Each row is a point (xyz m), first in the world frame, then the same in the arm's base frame.
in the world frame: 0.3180 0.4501 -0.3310
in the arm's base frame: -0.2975 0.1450 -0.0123
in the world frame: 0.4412 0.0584 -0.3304
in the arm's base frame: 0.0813 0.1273 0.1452
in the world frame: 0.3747 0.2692 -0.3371
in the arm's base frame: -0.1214 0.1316 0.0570
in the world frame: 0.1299 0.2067 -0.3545
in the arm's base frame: -0.2151 -0.0300 0.2280
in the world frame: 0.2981 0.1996 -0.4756
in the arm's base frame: -0.0861 -0.0375 0.0658
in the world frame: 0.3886 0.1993 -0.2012
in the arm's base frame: -0.0847 0.2338 0.1654
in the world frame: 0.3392 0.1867 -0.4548
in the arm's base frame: -0.0556 -0.0010 0.0608
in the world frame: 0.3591 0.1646 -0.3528
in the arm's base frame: -0.0461 0.0875 0.1188
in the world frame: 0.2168 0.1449 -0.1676
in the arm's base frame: -0.1510 0.1551 0.3172
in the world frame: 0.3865 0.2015 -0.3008
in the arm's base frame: -0.0686 0.1526 0.1099
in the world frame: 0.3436 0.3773 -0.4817
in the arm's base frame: -0.1965 0.0213 -0.0686
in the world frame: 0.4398 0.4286 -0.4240
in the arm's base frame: -0.1903 0.1317 -0.1232
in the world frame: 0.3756 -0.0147 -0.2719
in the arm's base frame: 0.0881 0.1228 0.2592
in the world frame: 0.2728 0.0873 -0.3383
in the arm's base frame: -0.0400 0.0352 0.2230
